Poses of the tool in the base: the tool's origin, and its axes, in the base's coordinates. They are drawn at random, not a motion.
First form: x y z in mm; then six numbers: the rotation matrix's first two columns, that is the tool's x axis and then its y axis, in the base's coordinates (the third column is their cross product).
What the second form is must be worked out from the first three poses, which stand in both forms.
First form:
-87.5 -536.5 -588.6 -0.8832 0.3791 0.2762 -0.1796 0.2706 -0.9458
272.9 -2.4 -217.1 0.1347 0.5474 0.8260 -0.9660 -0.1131 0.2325
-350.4 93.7 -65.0 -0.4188 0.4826 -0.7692 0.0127 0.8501 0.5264
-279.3 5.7 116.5 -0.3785 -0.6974 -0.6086 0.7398 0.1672 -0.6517
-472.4 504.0 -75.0 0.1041 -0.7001 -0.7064 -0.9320 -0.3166 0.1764
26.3 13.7 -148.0 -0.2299 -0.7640 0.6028 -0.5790 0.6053 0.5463
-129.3 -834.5 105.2 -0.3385 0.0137 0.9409 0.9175 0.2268 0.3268
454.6 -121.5 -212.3 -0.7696 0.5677 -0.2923 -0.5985 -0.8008 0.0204
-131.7 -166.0 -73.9 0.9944 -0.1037 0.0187 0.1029 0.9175 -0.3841
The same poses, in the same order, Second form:
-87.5 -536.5 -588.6; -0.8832 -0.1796 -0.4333; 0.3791 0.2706 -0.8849; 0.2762 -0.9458 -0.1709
272.9 -2.4 -217.1; 0.1347 -0.9660 0.2207; 0.5474 -0.1131 -0.8292; 0.8260 0.2325 0.5136
-350.4 93.7 -65.0; -0.4188 0.0127 0.9079; 0.4826 0.8501 0.2107; -0.7692 0.5264 -0.3622
-279.3 5.7 116.5; -0.3785 0.7398 0.5563; -0.6974 0.1672 -0.6969; -0.6086 -0.6517 0.4527
-472.4 504.0 -75.0; 0.1041 -0.9320 -0.3471; -0.7001 -0.3166 0.6400; -0.7064 0.1764 -0.6855
26.3 13.7 -148.0; -0.2299 -0.5790 -0.7822; -0.7640 0.6053 -0.2234; 0.6028 0.5463 -0.5815
-129.3 -834.5 105.2; -0.3385 0.9175 -0.2089; 0.0137 0.2268 0.9739; 0.9409 0.3268 -0.0893
454.6 -121.5 -212.3; -0.7696 -0.5985 -0.2225; 0.5677 -0.8008 0.1906; -0.2923 0.0204 0.9561
-131.7 -166.0 -73.9; 0.9944 0.1029 0.0227; -0.1037 0.9175 0.3839; 0.0187 -0.3841 0.9230

